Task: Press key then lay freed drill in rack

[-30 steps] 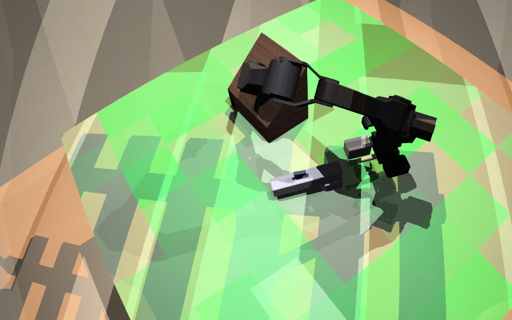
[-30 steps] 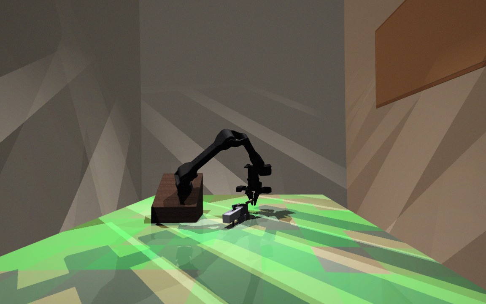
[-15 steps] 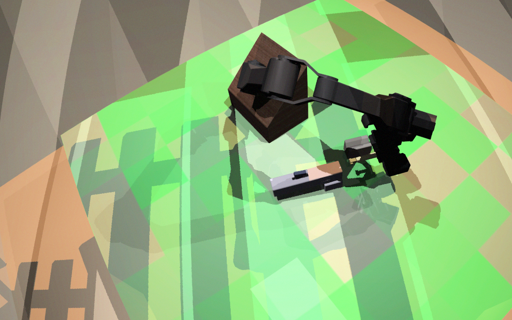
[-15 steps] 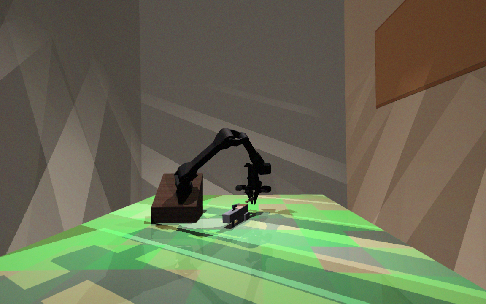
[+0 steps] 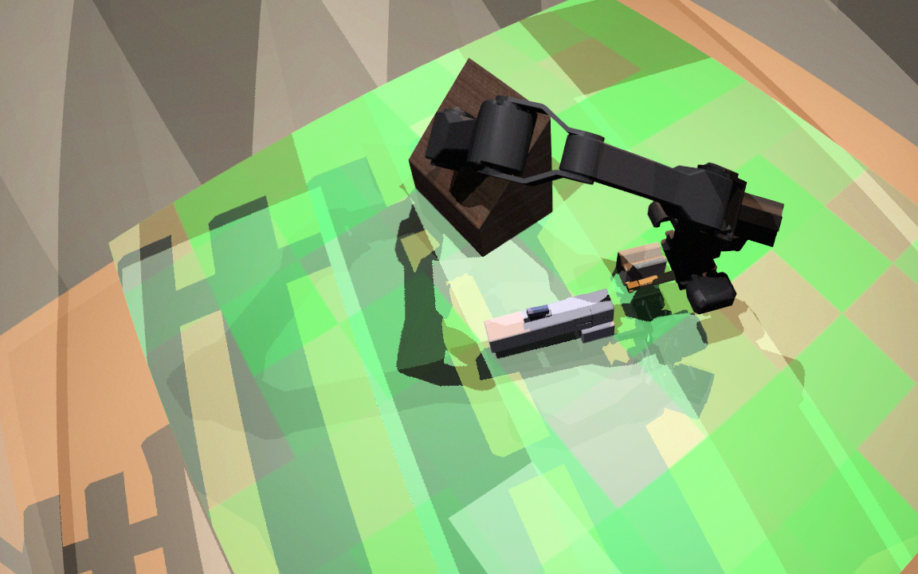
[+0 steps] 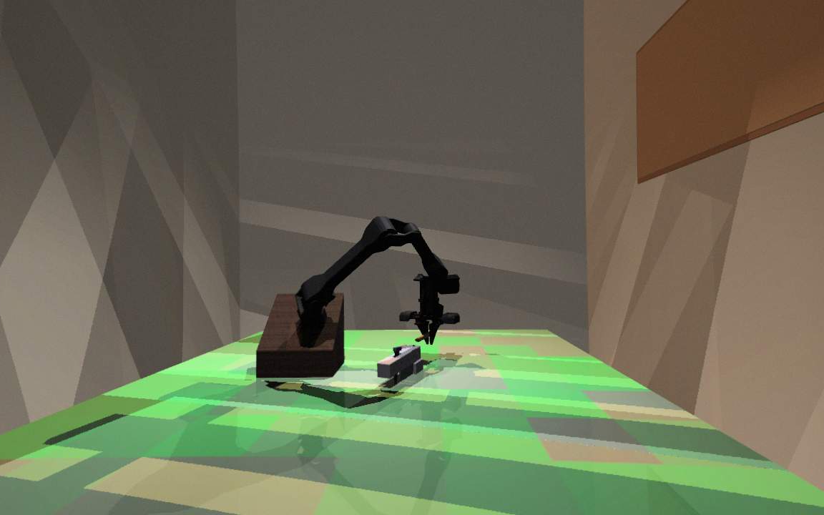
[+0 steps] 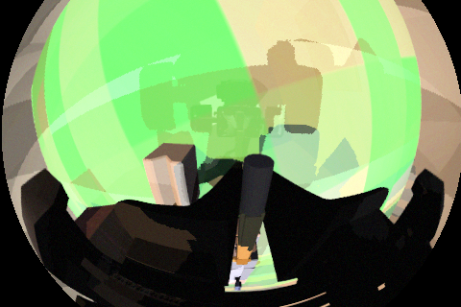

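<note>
My gripper tip is now 1 cm past the drill, 4 cm to the left of it and 3 cm below it. The rest, counted from my gripper tip: dark key (8 cm behind, 21 cm to the right, 1 cm above); grey block (7 cm behind, 19 cm to the right, 1 cm below); rack (8 cm behind, 1 cm to the right, 3 cm below).
</note>
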